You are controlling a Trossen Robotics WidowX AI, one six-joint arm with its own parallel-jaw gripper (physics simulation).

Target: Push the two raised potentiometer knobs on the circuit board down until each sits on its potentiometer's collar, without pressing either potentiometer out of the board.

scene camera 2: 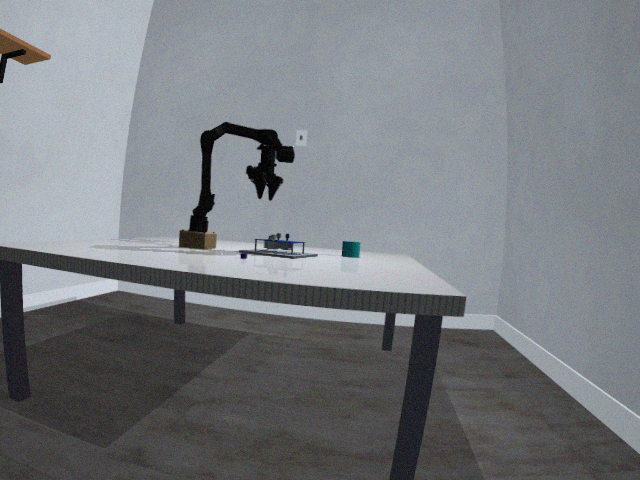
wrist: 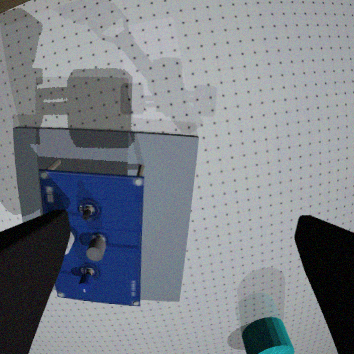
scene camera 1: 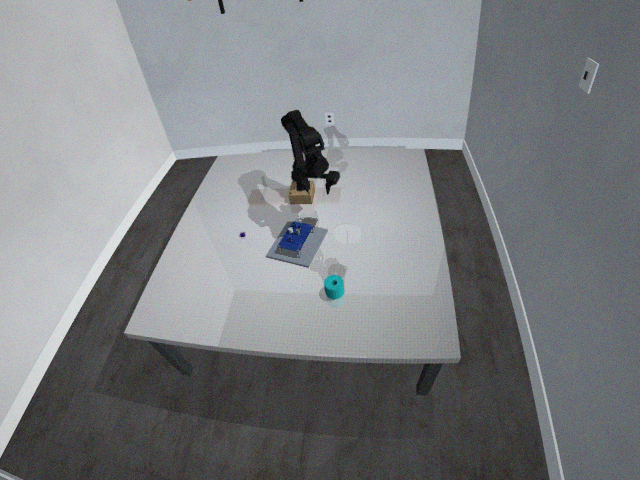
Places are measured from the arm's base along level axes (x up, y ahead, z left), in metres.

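Pixels of known places: gripper, fingertip midpoint: (scene camera 2: pixel 265 199) (wrist: pixel 185 226) (scene camera 1: pixel 318 192); arm's base, origin of the base link: (scene camera 2: pixel 197 231).
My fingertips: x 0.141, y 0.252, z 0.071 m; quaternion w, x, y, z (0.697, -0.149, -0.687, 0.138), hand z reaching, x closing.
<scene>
Ahead of a thing's pixels: the offset from my fingertips to its top centre. "spot": to the spot under its first point.
The blue circuit board @(spot: dx -0.152, dy +0.117, dz -0.091 m) (scene camera 1: pixel 302 241) (scene camera 2: pixel 297 241) (wrist: pixel 120 210) stands on posts above a grey base plate (scene camera 1: pixel 314 246) (scene camera 2: pixel 310 255) (wrist: pixel 167 215). A grey cylindrical knob @(dx -0.127, dy +0.069, dz -0.106 m) (scene camera 1: pixel 298 231) (wrist: pixel 96 248) stands up from the board. A paler knob @(dx -0.131, dy +0.053, dz -0.137 m) (scene camera 1: pixel 290 229) (wrist: pixel 71 243) beside it is partly hidden by a finger in the wrist view. Two small dark-tipped parts @(spot: dx -0.143, dy +0.034, dz -0.097 m) (wrist: pixel 87 211) @(spot: dx -0.146, dy +0.101, dz -0.135 m) (wrist: pixel 88 273) also rise from the board. Gaps to the collars are too small to tell. My gripper (scene camera 1: pixel 316 191) (scene camera 2: pixel 265 198) (wrist: pixel 185 226) is open and empty, high above the table, with the board toward its left finger in the wrist view.
A teal cylinder @(dx -0.143, dy +0.355, dz +0.016 m) (scene camera 1: pixel 334 287) (scene camera 2: pixel 351 249) (wrist: pixel 267 336) stands beyond the board from the arm's base. A small purple object @(dx -0.188, dy -0.020, dz -0.373 m) (scene camera 1: pixel 242 234) (scene camera 2: pixel 243 255) lies on the table beside the plate. The arm stands on a wooden block (scene camera 1: pixel 301 196) (scene camera 2: pixel 197 240).
</scene>
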